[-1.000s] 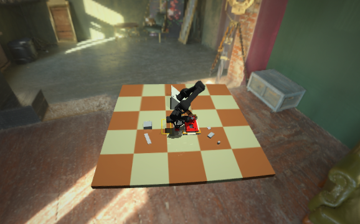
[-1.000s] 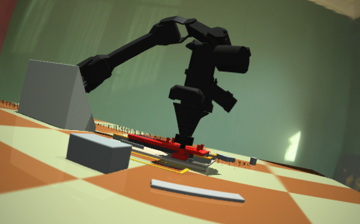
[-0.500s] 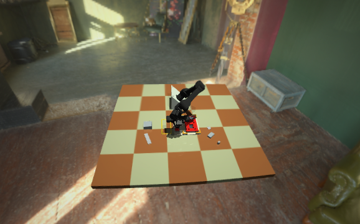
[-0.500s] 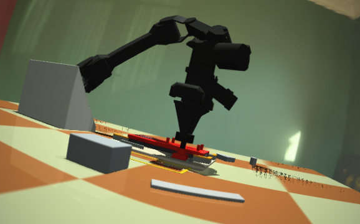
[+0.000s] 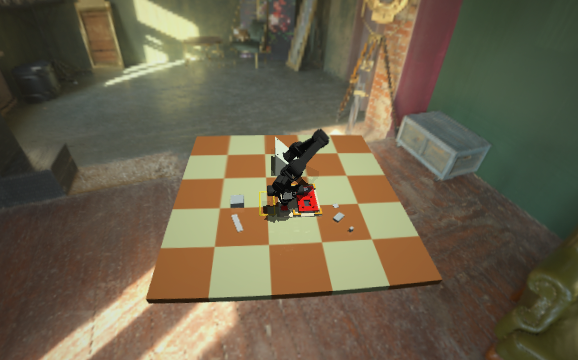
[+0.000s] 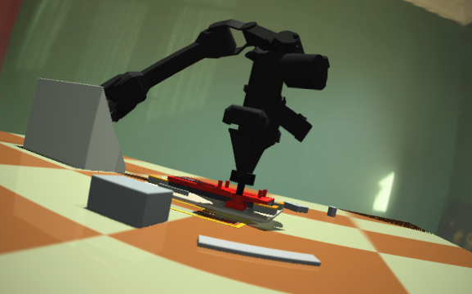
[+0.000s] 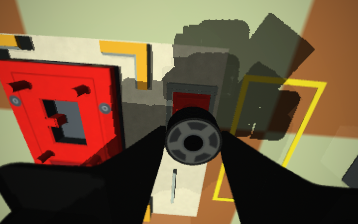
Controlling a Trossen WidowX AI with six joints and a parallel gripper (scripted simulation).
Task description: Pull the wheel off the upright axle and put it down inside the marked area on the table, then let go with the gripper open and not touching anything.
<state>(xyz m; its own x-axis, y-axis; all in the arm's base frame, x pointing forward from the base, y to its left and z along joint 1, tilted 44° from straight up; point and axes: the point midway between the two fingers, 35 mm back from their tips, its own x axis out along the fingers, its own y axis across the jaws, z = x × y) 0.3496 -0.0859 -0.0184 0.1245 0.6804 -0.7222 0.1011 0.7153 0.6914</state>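
The upright axle is 2 cm below my gripper tip. From my gripper tip the other things lie so: dark grey wheel right at my gripper tip; then flat grey bar 26 cm to the right, 6 cm below, 6 cm ahead; then grey block 25 cm to the right, 8 cm behind, 4 cm below.
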